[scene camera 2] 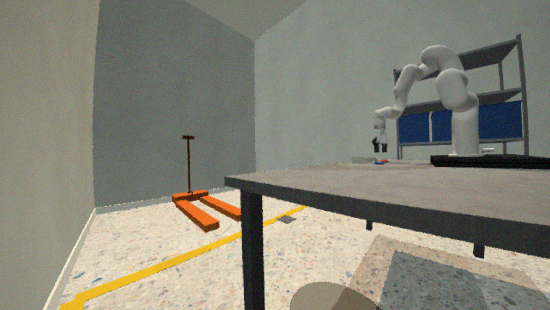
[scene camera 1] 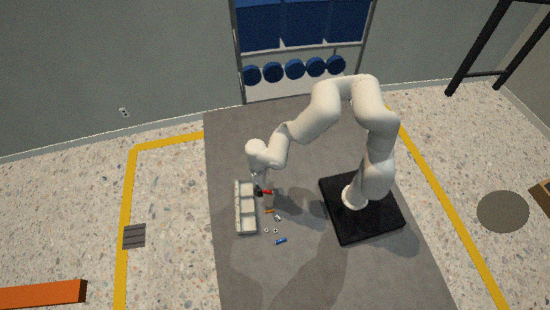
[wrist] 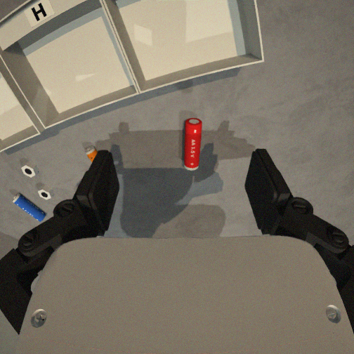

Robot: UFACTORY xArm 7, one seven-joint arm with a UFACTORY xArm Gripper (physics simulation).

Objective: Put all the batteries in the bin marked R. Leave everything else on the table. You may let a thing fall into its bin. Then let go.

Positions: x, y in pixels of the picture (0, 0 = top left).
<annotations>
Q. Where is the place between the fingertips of the gripper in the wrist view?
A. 181, 167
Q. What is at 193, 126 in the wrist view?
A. A red battery.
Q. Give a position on a pale three-compartment bin tray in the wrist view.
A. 65, 65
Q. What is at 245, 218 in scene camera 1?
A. A pale three-compartment bin tray.
</annotations>
